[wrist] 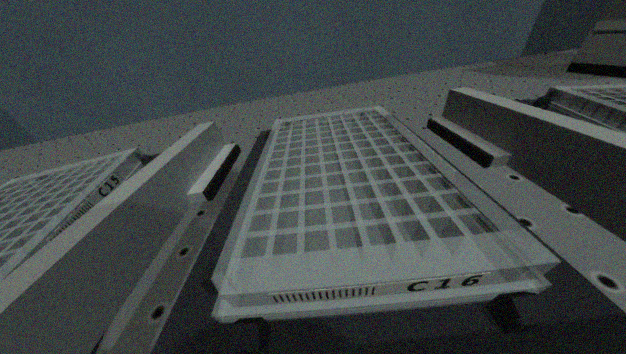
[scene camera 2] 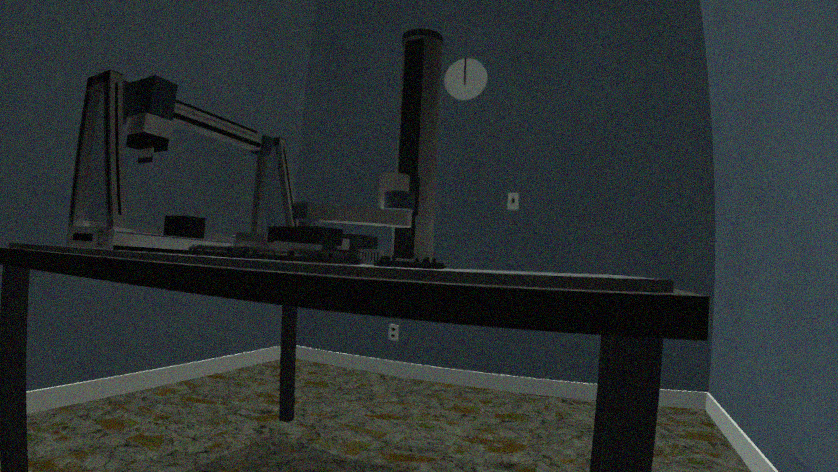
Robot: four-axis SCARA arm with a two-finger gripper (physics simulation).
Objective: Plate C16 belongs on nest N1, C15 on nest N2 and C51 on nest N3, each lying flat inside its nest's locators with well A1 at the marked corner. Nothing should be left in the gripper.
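Frame: origin at the arm's base, x ahead, y left, z up, level; centimetres.
Seen in the pictures: gripper, fingertip midpoint: (wrist: 330,122) (scene camera 2: 253,244).
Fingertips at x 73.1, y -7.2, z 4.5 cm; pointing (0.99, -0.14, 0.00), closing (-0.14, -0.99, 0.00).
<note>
Pixels of each thing's top centre, then the offset from my fingertips to it. "spot": a spot on its surface instead.
- Plate C16, middle of its top: (wrist: 338,150) (scene camera 2: 260,247) dx -2.4, dy +0.2, dz -0.6 cm
- Plate C15, surface spot: (wrist: 65,205) spot: dx -2.2, dy +13.8, dz -0.7 cm
- third gridded plate, surface spot: (wrist: 595,102) spot: dx -2.5, dy -15.4, dz -0.6 cm
- hanging head, surface spot: (scene camera 2: 151,111) spot: dx +4.1, dy -39.3, dz +35.1 cm
- dark box, surface spot: (scene camera 2: 184,225) spot: dx -16.6, dy -45.8, dz +5.6 cm
Plate C16 (wrist: 340,185) is a clear gridded well plate, labelled on its near end, in the middle of the wrist view. It lies over a dark nest base, with dark locators at its near edge. My gripper (wrist: 330,122) is open, one finger along each long side of C16, with gaps between pads and plate. Plate C15 (wrist: 65,205) lies outside the left finger. A third gridded plate (wrist: 595,102) shows partly beyond the right finger; its label does not show. Nest numbers and A1 marks cannot be read. The fingers and plates cannot be told apart in the scene view.
The arm (scene camera 2: 357,214) reaches left from its column (scene camera 2: 419,146), low over the table (scene camera 2: 527,299). A gantry frame (scene camera 2: 96,158) with a hanging head (scene camera 2: 151,111) stands at the left. A dark box (scene camera 2: 184,225) shows beneath its crossbar.
</note>
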